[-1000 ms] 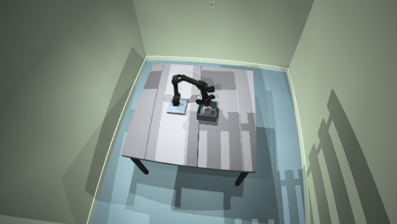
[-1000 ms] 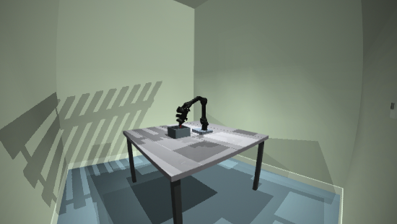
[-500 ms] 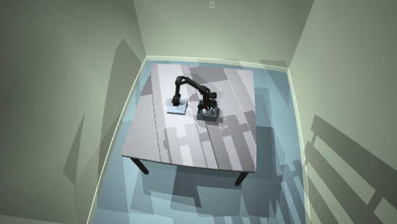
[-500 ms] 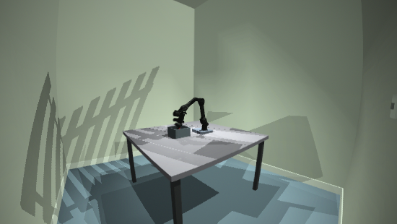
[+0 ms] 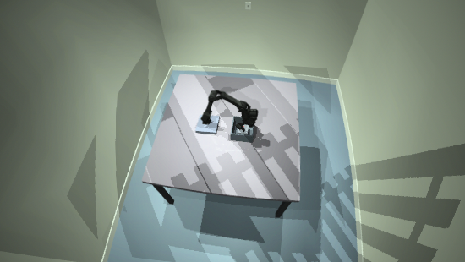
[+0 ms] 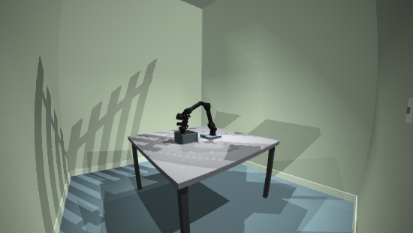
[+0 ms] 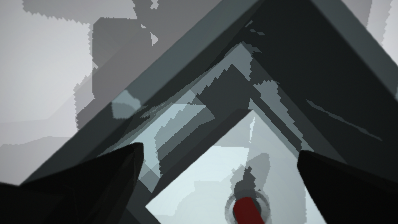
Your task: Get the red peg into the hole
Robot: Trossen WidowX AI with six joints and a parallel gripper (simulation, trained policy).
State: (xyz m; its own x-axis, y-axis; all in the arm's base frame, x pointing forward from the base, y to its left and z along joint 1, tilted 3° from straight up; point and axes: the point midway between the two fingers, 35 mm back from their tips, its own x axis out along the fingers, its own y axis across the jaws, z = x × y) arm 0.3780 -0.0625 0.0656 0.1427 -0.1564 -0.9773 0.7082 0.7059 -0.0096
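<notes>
The red peg lies 4 cm behind my gripper tip, 1 cm to the left of it and 3 cm below it. Round my gripper tip: box (4 cm behind, 1 cm to the left, 5 cm below); plate (4 cm behind, 1 cm to the left, 3 cm below).
</notes>
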